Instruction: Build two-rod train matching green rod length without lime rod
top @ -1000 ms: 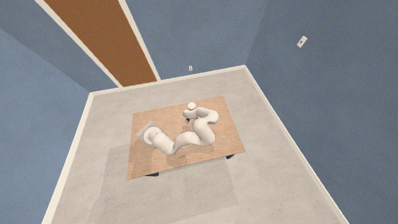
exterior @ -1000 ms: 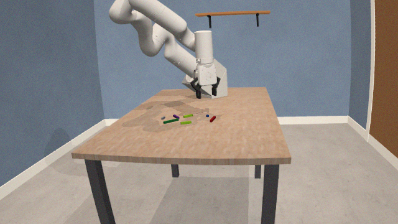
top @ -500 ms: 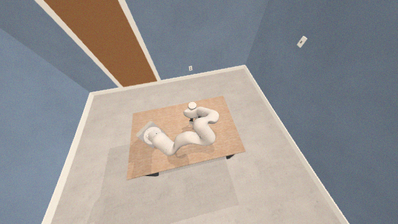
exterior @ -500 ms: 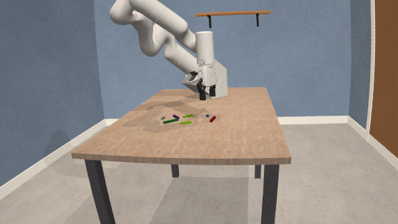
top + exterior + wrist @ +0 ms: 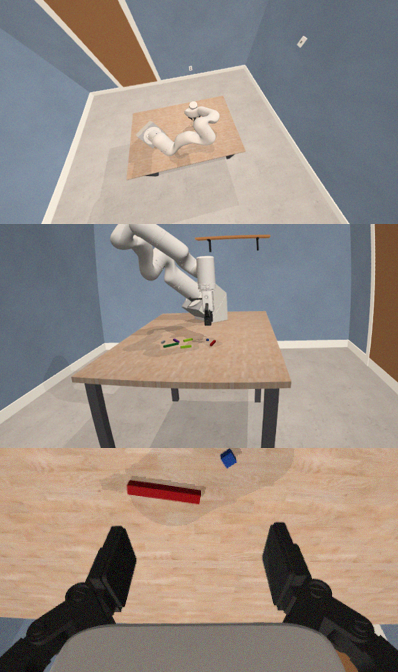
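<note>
My gripper is now 100 mm above the red rod, 40 mm short of it and 10 mm to the right of it. From my hand the other things lie so: blue rod (100 mm below, 30 mm behind, 10 mm to the right); then purple rod (170 mm to the right, 100 mm below, 30 mm behind); then green rod (190 mm to the right, 100 mm below, 40 mm ahead).
</note>
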